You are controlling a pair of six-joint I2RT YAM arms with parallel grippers.
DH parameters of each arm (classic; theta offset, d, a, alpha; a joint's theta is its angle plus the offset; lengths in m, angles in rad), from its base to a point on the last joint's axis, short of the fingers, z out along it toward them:
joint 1: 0 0.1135 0.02 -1.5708
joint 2: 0 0 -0.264 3.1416
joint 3: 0.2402 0 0.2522 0
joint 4: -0.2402 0 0.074 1.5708
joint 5: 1.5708 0 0 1.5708
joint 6: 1.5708 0.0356 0 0
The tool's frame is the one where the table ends.
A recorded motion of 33 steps. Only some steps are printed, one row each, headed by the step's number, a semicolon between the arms.
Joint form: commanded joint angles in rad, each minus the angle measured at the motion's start. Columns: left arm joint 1, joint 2, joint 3, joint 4, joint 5, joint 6; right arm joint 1, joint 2, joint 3, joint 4, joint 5, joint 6.
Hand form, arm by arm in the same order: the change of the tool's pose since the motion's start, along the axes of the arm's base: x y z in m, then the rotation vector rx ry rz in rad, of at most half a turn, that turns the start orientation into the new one. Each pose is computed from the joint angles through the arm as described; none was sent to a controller.
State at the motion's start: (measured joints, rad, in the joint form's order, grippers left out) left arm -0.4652 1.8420 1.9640 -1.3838 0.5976 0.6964; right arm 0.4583 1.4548 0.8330 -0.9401 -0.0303 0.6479
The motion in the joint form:
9: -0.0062 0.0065 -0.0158 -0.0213 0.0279 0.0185; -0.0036 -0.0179 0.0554 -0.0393 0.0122 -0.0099
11: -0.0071 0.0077 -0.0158 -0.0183 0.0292 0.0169; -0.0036 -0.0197 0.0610 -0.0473 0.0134 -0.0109
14: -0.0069 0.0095 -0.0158 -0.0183 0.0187 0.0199; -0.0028 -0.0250 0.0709 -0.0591 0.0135 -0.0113
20: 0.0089 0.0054 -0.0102 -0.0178 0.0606 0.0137; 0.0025 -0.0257 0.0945 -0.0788 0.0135 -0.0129
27: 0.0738 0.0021 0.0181 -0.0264 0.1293 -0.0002; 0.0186 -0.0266 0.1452 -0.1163 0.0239 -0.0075
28: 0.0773 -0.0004 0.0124 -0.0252 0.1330 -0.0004; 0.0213 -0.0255 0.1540 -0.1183 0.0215 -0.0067
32: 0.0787 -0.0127 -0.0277 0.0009 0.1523 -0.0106; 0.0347 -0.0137 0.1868 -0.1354 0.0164 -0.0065
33: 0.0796 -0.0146 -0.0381 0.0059 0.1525 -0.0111; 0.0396 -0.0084 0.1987 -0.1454 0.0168 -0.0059
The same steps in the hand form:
9: -0.0023 -0.0022 -0.0065 -0.0052 0.0396 -0.0286; 0.0053 0.0012 0.0169 0.0039 -0.0362 0.0060
11: -0.0019 -0.0028 -0.0068 -0.0070 0.0395 -0.0287; 0.0053 0.0012 0.0186 0.0026 -0.0362 0.0070
14: -0.0013 -0.0027 -0.0076 0.0027 0.0348 -0.0279; 0.0053 0.0014 0.0221 0.0040 -0.0394 0.0081
20: 0.0000 0.0016 -0.0039 -0.0378 0.0471 -0.0192; 0.0066 0.0034 0.0280 0.0061 -0.0435 0.0150
27: 0.0084 0.0211 0.0060 -0.1079 0.0608 0.0352; 0.0089 0.0083 0.0407 0.0035 -0.0606 0.0252
28: 0.0084 0.0224 0.0054 -0.1104 0.0641 0.0378; 0.0097 0.0096 0.0427 0.0083 -0.0645 0.0271
32: 0.0075 0.0227 0.0001 -0.1261 0.0799 0.0412; 0.0121 0.0147 0.0483 0.0151 -0.0656 0.0405
33: 0.0075 0.0230 -0.0019 -0.1249 0.0835 0.0426; 0.0127 0.0164 0.0501 0.0133 -0.0627 0.0448

